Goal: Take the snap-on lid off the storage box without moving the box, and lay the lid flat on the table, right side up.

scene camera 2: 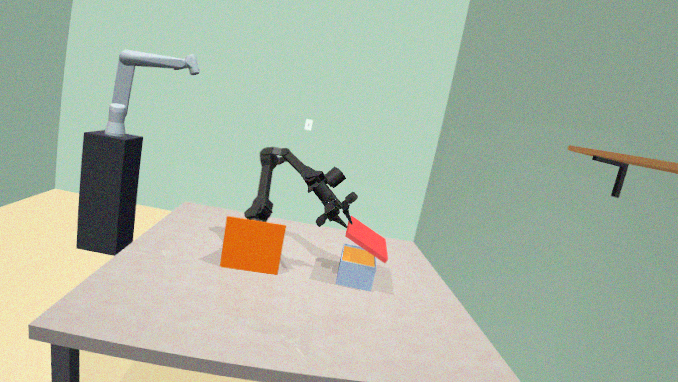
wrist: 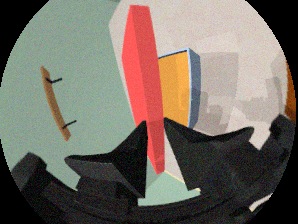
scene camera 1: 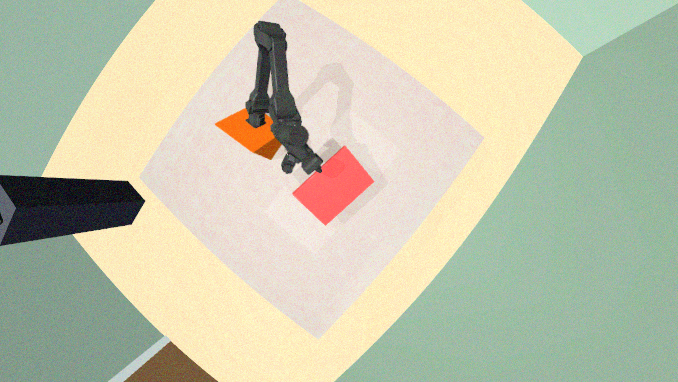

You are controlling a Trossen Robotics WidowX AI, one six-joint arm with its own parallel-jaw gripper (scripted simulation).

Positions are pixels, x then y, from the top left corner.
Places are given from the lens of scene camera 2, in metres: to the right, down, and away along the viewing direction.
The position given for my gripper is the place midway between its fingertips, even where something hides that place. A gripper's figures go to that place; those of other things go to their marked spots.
my gripper [scene camera 2: 350, 226]: 0.04, 0.14, 1.55
red lid [scene camera 2: 359, 233]: 0.08, 0.16, 1.51
